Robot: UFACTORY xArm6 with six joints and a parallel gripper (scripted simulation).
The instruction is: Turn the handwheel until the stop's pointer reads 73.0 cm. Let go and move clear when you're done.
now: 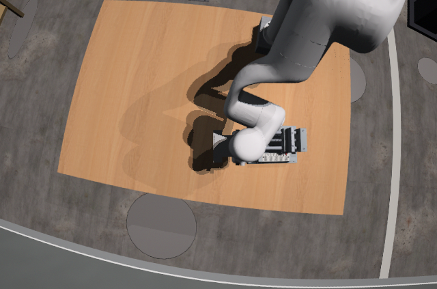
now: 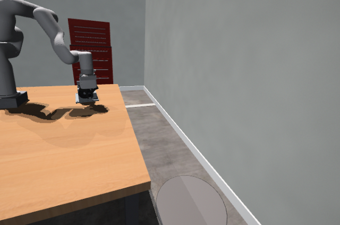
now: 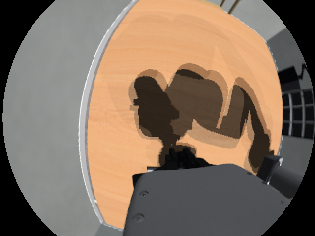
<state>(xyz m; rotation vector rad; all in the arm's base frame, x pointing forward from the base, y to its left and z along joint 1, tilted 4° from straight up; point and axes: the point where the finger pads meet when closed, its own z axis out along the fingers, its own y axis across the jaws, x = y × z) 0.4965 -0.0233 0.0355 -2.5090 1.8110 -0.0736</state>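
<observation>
The stop lies 70 mm behind my hand, 170 mm to the left of it and 20 mm above it. Round my hand: black handwheel 10 mm behind, 20 mm to the left.
</observation>
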